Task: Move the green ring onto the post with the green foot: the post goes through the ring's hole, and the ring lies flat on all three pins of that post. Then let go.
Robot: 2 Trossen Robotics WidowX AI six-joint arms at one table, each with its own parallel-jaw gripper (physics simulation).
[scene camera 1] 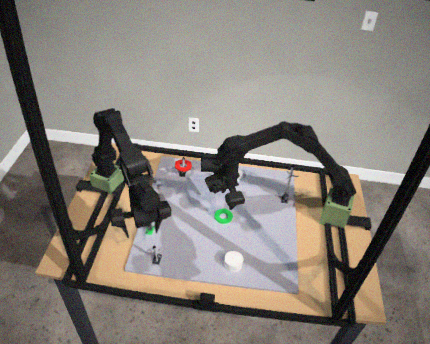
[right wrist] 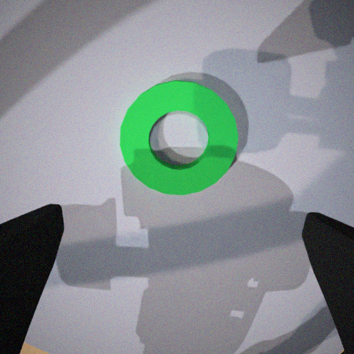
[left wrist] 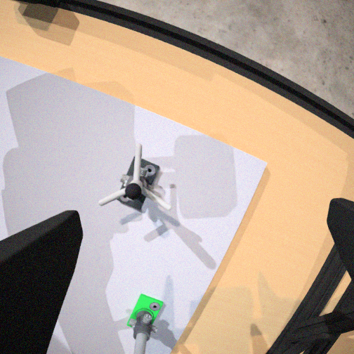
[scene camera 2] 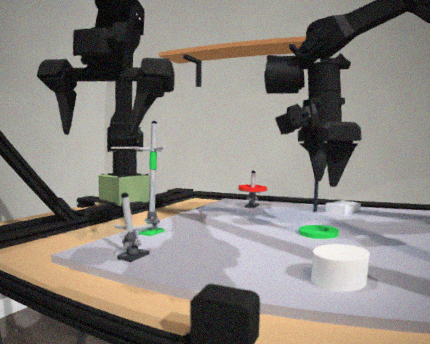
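Pixels of known places: left gripper, fingertip midpoint: [scene camera 1: 142,234] [scene camera 2: 97,134]; right gripper, fingertip midpoint: [scene camera 2: 325,183]; left arm's base, link origin: [scene camera 1: 106,171] [scene camera 2: 124,175]; right arm's base, link origin: [scene camera 1: 340,199].
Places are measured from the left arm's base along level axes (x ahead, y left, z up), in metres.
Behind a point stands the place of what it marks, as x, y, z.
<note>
The green ring [scene camera 1: 217,217] @(0.487, 0.034, -0.068) [scene camera 2: 309,231] @(0.498, 0.029, -0.067) [right wrist: 135,135] lies flat, apparently on the grey mat [scene camera 1: 195,267] @(0.508, -0.209, -0.074), with mat showing through its hole. My right gripper [scene camera 2: 326,183] @(0.509, 0.059, 0.014) [right wrist: 186,222] is open and empty above the ring, apart from it; scene camera 1 hides its fingertips. The post with the green foot [scene camera 1: 150,231] @(0.290, -0.143, -0.068) [scene camera 2: 153,160] @(0.279, -0.126, 0.050) [left wrist: 145,302] stands upright near the mat's left edge, with pins high up above a green band and no ring on it; the left wrist view cuts off its top. My left gripper [scene camera 1: 142,233] @(0.346, -0.275, 0.091) [scene camera 2: 100,132] @(0.346, -0.275, 0.091) [left wrist: 208,218] is open and empty, high near that post.
A short dark-footed post [scene camera 1: 156,258] @(0.383, -0.261, -0.034) [scene camera 2: 127,215] @(0.375, -0.248, -0.015) [left wrist: 133,190] stands near the green-footed one. A red ring [scene camera 1: 177,166] @(0.234, 0.183, -0.024) [scene camera 2: 244,188] @(0.251, 0.170, -0.026) sits on a post at the back. Another post [scene camera 1: 289,185] stands at the right. A white cylinder [scene camera 1: 233,261] @(0.625, -0.151, -0.040) [scene camera 2: 340,270] @(0.633, -0.169, -0.050) stands toward the front.
</note>
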